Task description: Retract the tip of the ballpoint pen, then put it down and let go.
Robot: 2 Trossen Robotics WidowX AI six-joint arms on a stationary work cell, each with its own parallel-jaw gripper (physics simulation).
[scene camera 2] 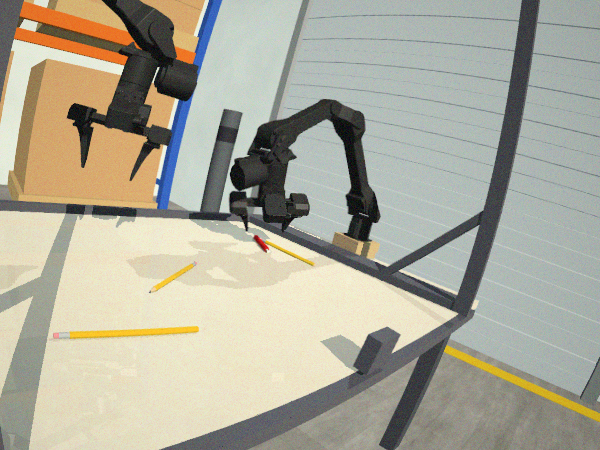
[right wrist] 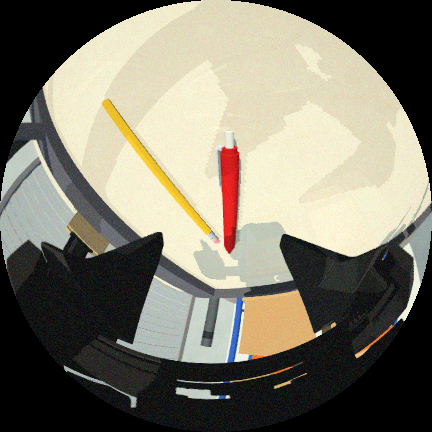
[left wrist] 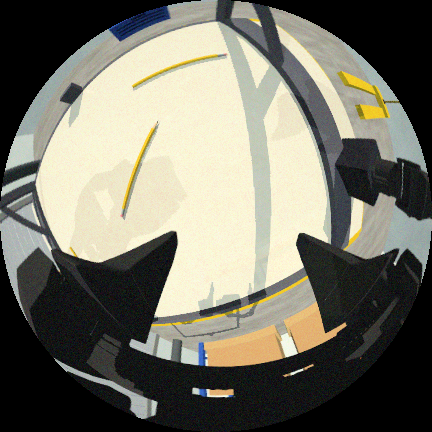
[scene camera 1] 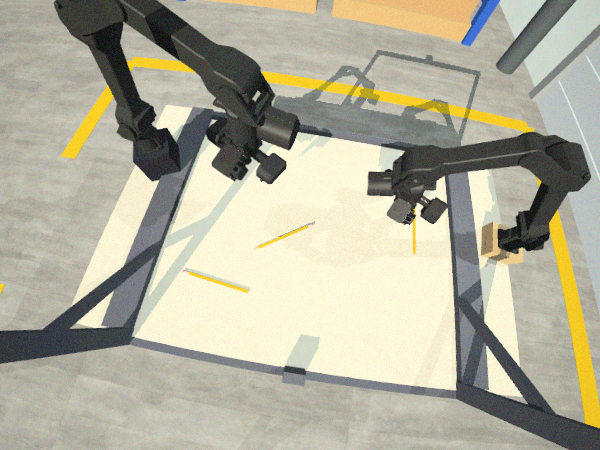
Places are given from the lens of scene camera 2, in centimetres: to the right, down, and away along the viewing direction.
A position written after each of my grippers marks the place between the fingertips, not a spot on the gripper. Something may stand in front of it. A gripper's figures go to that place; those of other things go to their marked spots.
my left gripper (scene camera 2: 106, 174): -33, -9, 59
my right gripper (scene camera 2: 264, 230): -9, 1, 98
grey block (scene camera 2: 379, 345): 9, 14, 44
